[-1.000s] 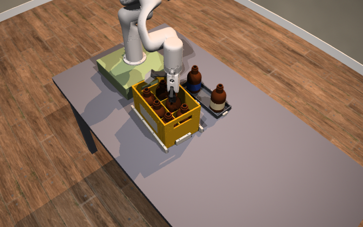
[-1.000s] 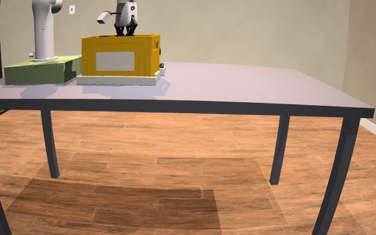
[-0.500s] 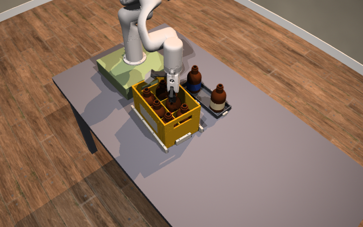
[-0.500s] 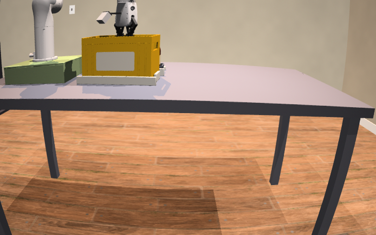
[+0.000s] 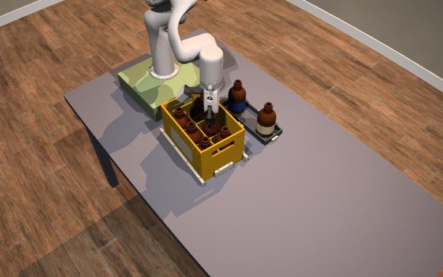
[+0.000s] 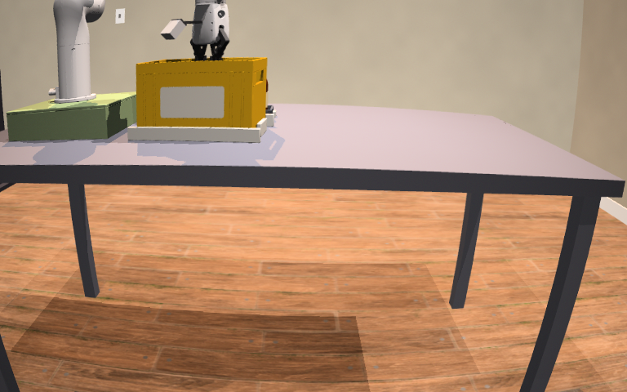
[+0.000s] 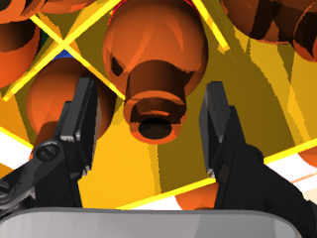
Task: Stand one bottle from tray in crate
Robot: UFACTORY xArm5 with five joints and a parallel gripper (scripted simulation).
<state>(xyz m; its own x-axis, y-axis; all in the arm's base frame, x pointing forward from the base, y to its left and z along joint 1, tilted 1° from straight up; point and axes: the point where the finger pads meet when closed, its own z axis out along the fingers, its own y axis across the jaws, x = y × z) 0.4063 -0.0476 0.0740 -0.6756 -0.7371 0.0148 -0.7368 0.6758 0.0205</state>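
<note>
Now: hand 80 mm above the yellow crate and 40 mm to the left of it. Round my hand: dark tray (200 mm to the left, 150 mm below, 10 mm ahead).
</note>
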